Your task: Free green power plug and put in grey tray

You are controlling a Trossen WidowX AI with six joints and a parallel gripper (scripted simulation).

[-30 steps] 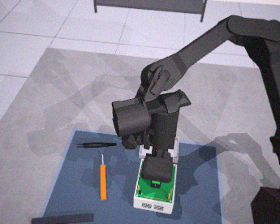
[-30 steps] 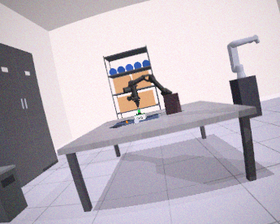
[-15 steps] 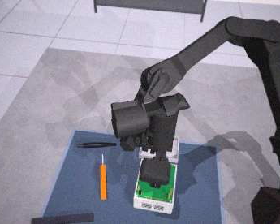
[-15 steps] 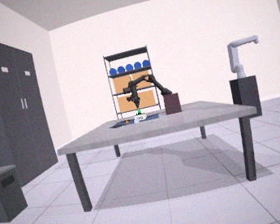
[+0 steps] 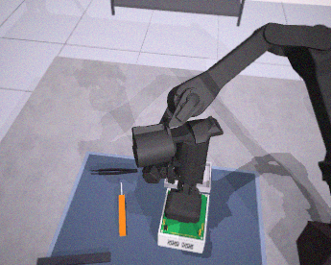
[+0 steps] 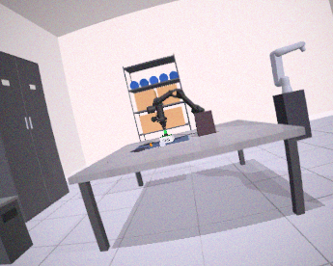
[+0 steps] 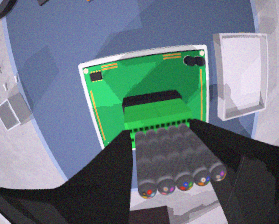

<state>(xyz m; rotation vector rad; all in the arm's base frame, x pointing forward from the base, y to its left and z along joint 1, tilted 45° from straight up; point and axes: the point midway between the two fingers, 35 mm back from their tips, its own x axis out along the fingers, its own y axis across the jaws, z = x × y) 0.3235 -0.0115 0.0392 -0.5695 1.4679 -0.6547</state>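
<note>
Right now the green power plug is 10 mm below my gripper tip. From my gripper tip the other things lie so: blue mat (100 mm below, 50 mm ahead); then dark bar (220 mm ahead, 110 mm to the left, 100 mm below).
</note>
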